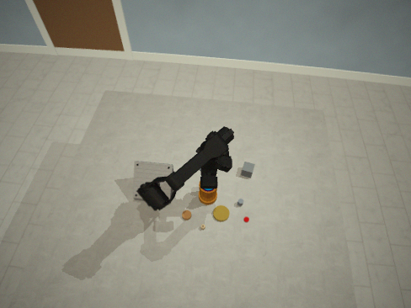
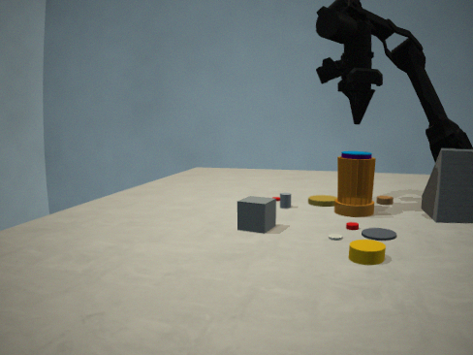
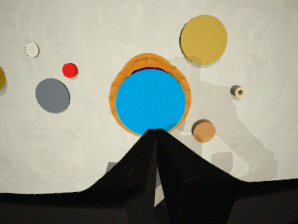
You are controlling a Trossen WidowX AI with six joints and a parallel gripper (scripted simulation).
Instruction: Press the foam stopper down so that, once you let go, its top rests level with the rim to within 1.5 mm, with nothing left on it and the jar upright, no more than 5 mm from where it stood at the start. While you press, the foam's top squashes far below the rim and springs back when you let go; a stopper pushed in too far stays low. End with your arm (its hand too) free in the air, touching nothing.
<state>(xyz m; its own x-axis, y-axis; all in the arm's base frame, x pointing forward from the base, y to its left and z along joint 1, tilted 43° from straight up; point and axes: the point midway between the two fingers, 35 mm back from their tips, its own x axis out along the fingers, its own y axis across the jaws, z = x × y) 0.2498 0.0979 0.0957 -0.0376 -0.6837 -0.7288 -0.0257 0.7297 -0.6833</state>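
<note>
Right now my hand is 100 mm above the blue foam stopper. From my hand the other things lie so: red disc 20 mm ahead, 120 mm to the left, 210 mm below; brown disc 90 mm behind, 100 mm to the right, 210 mm below; mustard disc 60 mm ahead, 80 mm to the right, 210 mm below.
</note>
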